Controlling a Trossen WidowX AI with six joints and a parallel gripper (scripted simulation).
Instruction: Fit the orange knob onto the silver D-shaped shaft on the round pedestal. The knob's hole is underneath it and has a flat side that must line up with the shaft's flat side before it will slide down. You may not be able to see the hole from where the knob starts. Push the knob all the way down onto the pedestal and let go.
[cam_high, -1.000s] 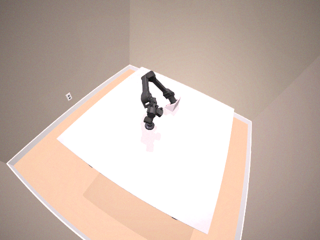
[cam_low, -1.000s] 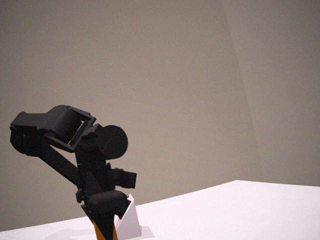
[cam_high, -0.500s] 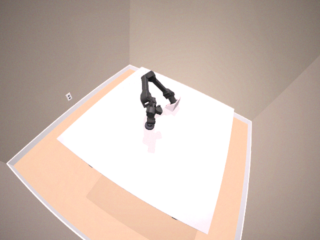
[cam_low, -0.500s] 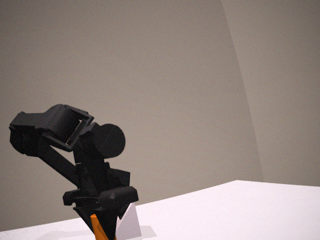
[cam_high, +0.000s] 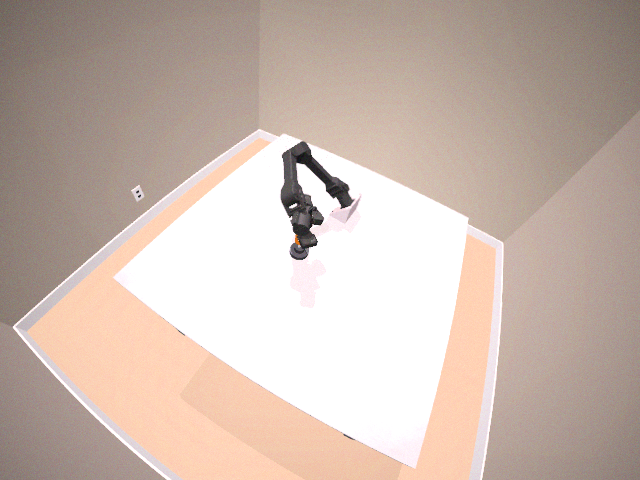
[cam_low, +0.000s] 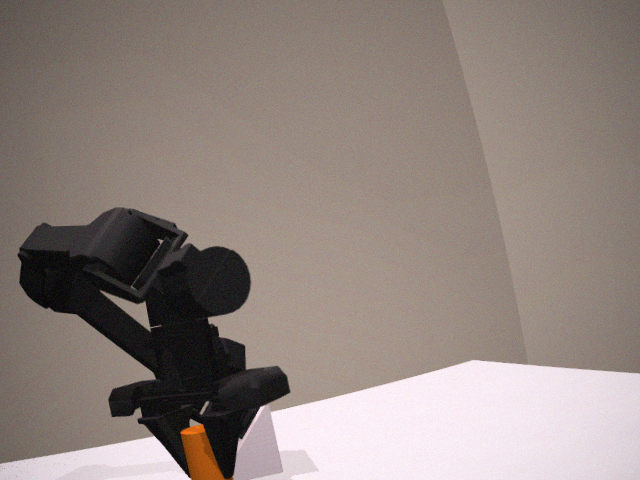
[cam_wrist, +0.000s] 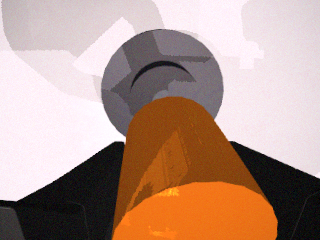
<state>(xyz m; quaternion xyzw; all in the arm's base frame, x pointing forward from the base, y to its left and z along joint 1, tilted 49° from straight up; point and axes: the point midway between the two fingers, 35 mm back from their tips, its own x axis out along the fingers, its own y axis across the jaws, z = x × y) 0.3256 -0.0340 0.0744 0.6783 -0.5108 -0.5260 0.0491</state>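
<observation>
My gripper tip is 3 cm below the orange knob. Round my gripper tip: pedestal with silver shaft 6 cm below.
</observation>
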